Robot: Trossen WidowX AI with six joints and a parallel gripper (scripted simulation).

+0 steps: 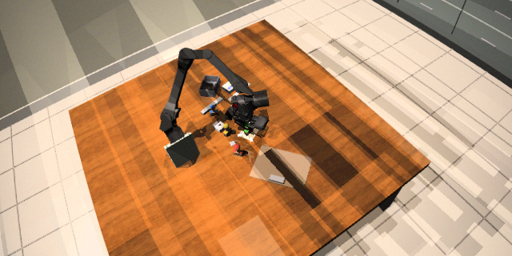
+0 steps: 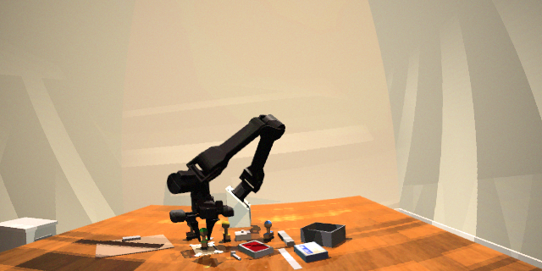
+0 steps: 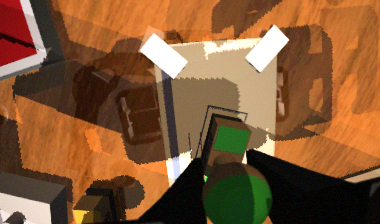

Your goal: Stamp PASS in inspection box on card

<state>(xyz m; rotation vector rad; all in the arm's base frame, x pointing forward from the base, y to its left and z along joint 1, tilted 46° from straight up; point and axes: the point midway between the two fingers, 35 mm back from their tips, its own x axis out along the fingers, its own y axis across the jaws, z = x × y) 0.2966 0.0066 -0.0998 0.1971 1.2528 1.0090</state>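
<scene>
Right now my gripper tip is right at the green-knobbed stamp. The rest, counted from my gripper tip: red-knobbed stamp (100 mm behind, 70 mm to the right); then yellow-knobbed stamp (80 mm behind, 50 mm to the left); then white card (10 mm ahead, 20 mm below).
</scene>
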